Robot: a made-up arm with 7 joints. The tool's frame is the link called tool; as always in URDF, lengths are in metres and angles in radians.
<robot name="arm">
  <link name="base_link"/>
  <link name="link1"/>
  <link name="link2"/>
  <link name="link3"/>
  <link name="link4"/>
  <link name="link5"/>
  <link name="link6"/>
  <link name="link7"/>
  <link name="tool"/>
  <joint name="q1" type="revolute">
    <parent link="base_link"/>
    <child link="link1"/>
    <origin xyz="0 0.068 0" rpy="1.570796 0 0"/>
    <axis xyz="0 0 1"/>
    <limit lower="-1.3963" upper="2" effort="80" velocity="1.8"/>
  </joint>
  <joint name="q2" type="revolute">
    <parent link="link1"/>
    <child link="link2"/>
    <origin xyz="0 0 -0.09" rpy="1.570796 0 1.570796"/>
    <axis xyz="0 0 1"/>
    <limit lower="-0.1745" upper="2" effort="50" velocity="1"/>
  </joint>
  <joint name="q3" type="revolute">
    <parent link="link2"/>
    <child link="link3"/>
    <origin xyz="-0.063 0 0" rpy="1.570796 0 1.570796"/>
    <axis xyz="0 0 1"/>
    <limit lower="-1.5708" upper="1.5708" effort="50" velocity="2.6"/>
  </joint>
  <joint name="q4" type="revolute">
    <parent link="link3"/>
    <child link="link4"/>
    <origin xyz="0 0 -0.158" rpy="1.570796 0 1.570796"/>
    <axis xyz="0 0 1"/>
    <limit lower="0" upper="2.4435" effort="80" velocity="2.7"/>
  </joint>
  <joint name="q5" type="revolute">
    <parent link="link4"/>
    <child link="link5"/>
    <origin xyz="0 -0.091 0" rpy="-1.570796 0 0"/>
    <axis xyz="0 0 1"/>
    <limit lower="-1.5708" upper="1.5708" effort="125" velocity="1.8"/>
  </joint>
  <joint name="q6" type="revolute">
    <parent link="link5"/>
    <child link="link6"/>
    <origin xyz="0 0 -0.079" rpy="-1.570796 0 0"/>
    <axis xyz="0 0 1"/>
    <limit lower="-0.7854" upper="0.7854" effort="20" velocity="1.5"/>
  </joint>
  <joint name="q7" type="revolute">
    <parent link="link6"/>
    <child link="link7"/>
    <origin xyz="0 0 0" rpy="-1.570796 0 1.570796"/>
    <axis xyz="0 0 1"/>
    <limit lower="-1.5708" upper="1.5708" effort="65" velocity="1.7"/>
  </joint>
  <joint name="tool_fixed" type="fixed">
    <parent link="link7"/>
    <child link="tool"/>
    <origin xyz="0 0 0" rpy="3.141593 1.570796 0"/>
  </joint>
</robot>
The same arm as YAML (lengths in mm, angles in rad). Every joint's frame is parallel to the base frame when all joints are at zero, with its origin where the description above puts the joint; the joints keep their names.
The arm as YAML. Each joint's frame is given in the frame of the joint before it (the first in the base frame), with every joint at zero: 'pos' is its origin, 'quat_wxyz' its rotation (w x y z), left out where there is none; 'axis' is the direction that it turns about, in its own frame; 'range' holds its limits. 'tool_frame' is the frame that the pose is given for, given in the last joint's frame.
length_unit: mm
angle_unit: rad
joints:
  - joint: q1
    pos: [0.0, 68.0, 0.0]
    axis: [0.0, -1.0, 0.0]
    range: [-1.3963, 2.0]
  - joint: q2
    pos: [0.0, 90.0, 0.0]
    axis: [1.0, 0.0, 0.0]
    range: [-0.1745, 2.0]
  - joint: q3
    pos: [0.0, 0.0, -63.0]
    axis: [0.0, 0.0, 1.0]
    range: [-1.5708, 1.5708]
  - joint: q4
    pos: [0.0, 0.0, -158.0]
    axis: [0.0, -1.0, 0.0]
    range: [0.0, 2.4435]
  - joint: q5
    pos: [0.0, 0.0, -91.0]
    axis: [0.0, 0.0, 1.0]
    range: [-1.5708, 1.5708]
  - joint: q6
    pos: [0.0, 0.0, -79.0]
    axis: [0.0, 1.0, 0.0]
    range: [-0.7854, 0.7854]
  - joint: q7
    pos: [0.0, 0.0, 0.0]
    axis: [-1.0, 0.0, 0.0]
    range: [-1.5708, 1.5708]
tool_frame:
  pos: [0.0, 0.0, 0.0]
  quat_wxyz: [1.0, 0.0, 0.0, 0.0]

